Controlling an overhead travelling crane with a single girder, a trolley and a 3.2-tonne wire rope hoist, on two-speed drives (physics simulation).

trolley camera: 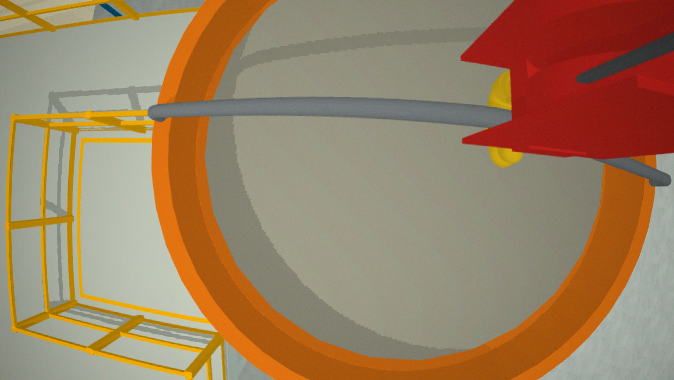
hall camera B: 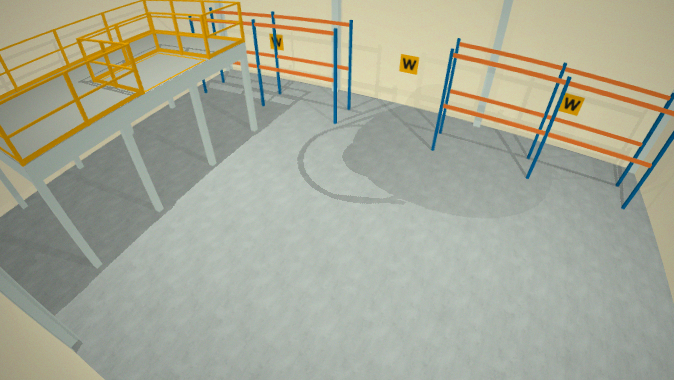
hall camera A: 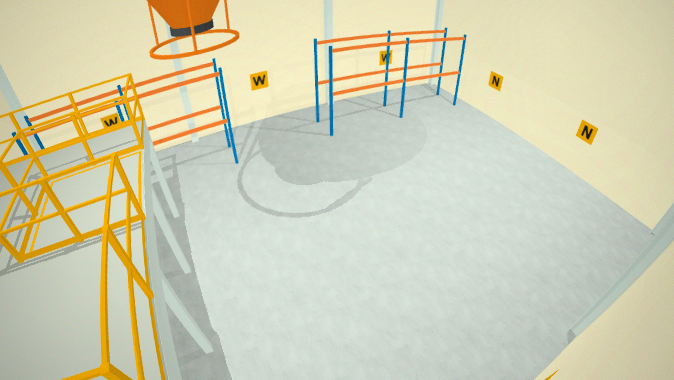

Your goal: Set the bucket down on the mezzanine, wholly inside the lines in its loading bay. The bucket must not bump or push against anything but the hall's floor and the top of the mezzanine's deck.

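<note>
The orange bucket (hall camera A: pixel 192 11) (trolley camera: pixel 192 200) hangs upright in the air, its foot ring at the top left in hall camera A. It does not show in hall camera B. My gripper, the yellow hook (trolley camera: pixel 500 95) under the red block, holds the bucket's grey bail. The mezzanine deck (hall camera A: pixel 50 320) (hall camera B: pixel 30 115) (trolley camera: pixel 100 60) has a yellow-lined loading bay (hall camera A: pixel 90 182) (hall camera B: pixel 170 67) (trolley camera: pixel 120 220). In the trolley view the bay shows left of the bucket, whose rim hides its right part. The bucket's exact height over the deck cannot be told.
Yellow railings (hall camera A: pixel 105 300) (hall camera B: pixel 77 105) (trolley camera: pixel 40 220) stand on the mezzanine and around the bay's sides. One blue and orange rack (hall camera A: pixel 227 120) (hall camera B: pixel 335 75) stands beyond the mezzanine. Another rack (hall camera A: pixel 330 90) (hall camera B: pixel 547 127) stands farther along the W wall. Shadows lie on the floor.
</note>
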